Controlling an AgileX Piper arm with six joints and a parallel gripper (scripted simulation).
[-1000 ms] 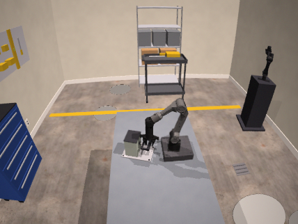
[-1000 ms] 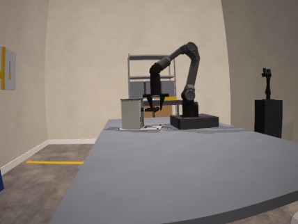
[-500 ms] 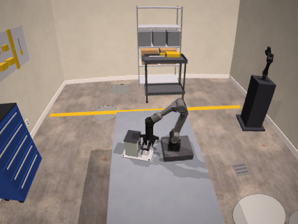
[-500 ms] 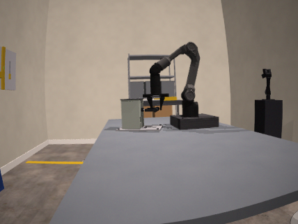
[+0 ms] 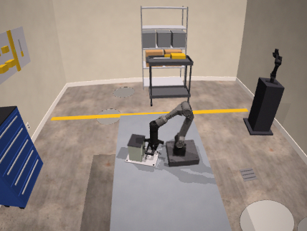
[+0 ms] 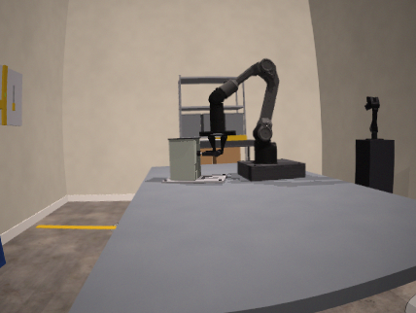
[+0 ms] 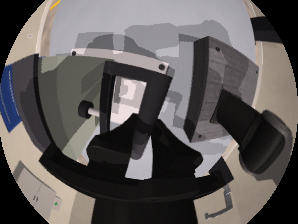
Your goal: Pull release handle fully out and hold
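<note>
The base plate is 10 cm below my hand, 9 cm ahead of it and 1 cm to the right of it.
</note>
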